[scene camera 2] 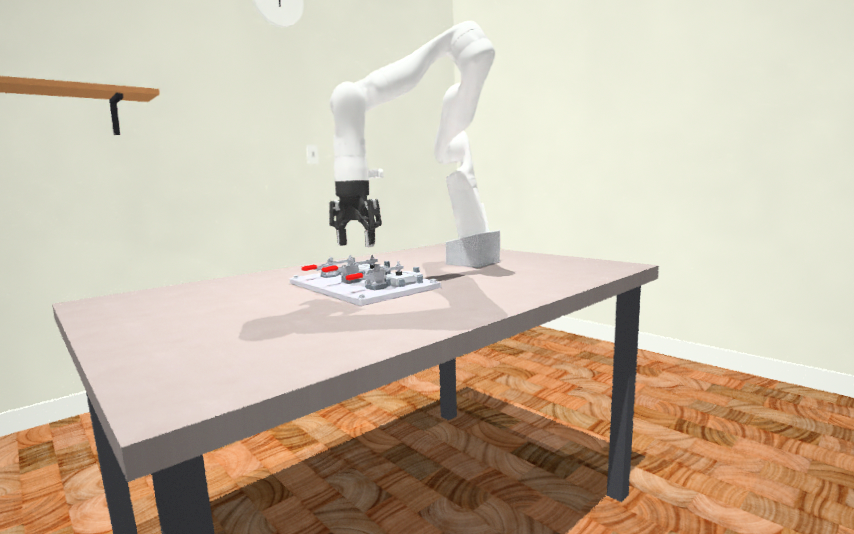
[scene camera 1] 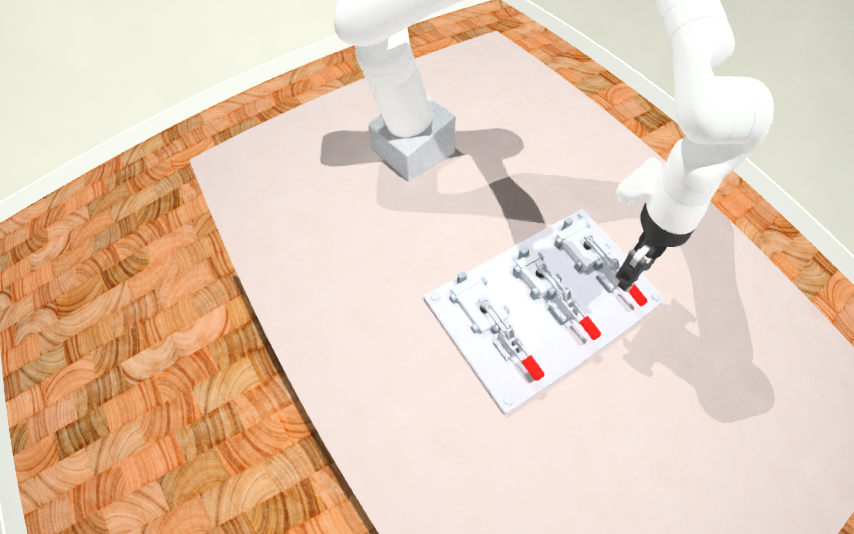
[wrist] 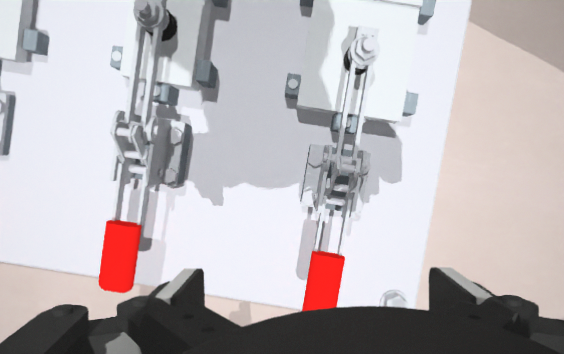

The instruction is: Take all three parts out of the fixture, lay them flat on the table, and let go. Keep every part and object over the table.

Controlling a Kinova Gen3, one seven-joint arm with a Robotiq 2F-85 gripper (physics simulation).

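Places are measured from the arm's base along level axes (x left, y down, z back), in centimetres.
Pixels of known places: gripper, between the fingertips: (scene camera 2: 356, 246) (scene camera 1: 639, 269) (wrist: 315, 293); arm's base, origin of its link: (scene camera 2: 473, 235) (scene camera 1: 409, 118).
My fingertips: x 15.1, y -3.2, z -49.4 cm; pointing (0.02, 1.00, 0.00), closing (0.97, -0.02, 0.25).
For each thing: its top centre in the pictures, then the offset to it from my fingertips. "*": a spot on its surface instead. Level surfaces: height alone.
- white fixture plate, centre of its top: (wrist: 166, 100) (scene camera 1: 551, 298) (scene camera 2: 361, 279) dx -10.4, dy +10.3, dz +6.5 cm
- right clamp's red handle, a spot on its surface: (wrist: 324, 282) (scene camera 1: 636, 292) (scene camera 2: 355, 274) * dx +1.2, dy +6.1, dz -1.2 cm
- middle red handle, a spot on its surface: (wrist: 120, 255) (scene camera 1: 591, 325) (scene camera 2: 330, 266) * dx -9.5, dy +5.6, dz -2.2 cm
- left red handle, a spot on its surface: (scene camera 1: 532, 367) (scene camera 2: 308, 265) * dx -20.9, dy +6.7, dz -3.1 cm
- table, height of its surface: dy +11.8 cm
The white fixture plate (scene camera 1: 469, 343) (scene camera 2: 340, 292) (wrist: 240, 240) holds three pale block parts: left (scene camera 1: 471, 307) (wrist: 7, 30), middle (scene camera 1: 529, 277) (wrist: 185, 60) and right (scene camera 1: 576, 248) (wrist: 390, 75). They lie between small grey pegs. A toggle clamp arm reaches over each part. The right clamp's red handle (scene camera 1: 637, 295) (scene camera 2: 353, 276) (wrist: 324, 282) is nearest the gripper. My gripper (scene camera 1: 623, 283) (scene camera 2: 355, 242) (wrist: 315, 293) is open and empty, pointing down above the fixture's right side. In the wrist view this red handle shows between the fingers, partly hidden; scene camera 2 shows it below the fingertips.
The middle red handle (scene camera 1: 590, 328) (scene camera 2: 330, 268) (wrist: 120, 255) and left red handle (scene camera 1: 532, 367) (scene camera 2: 308, 267) stick out toward the same edge. The grey robot base (scene camera 1: 412, 147) (scene camera 2: 472, 248) stands behind the fixture on the table (scene camera 1: 302, 251) (scene camera 2: 188, 352). Bolts mark the plate's corners.
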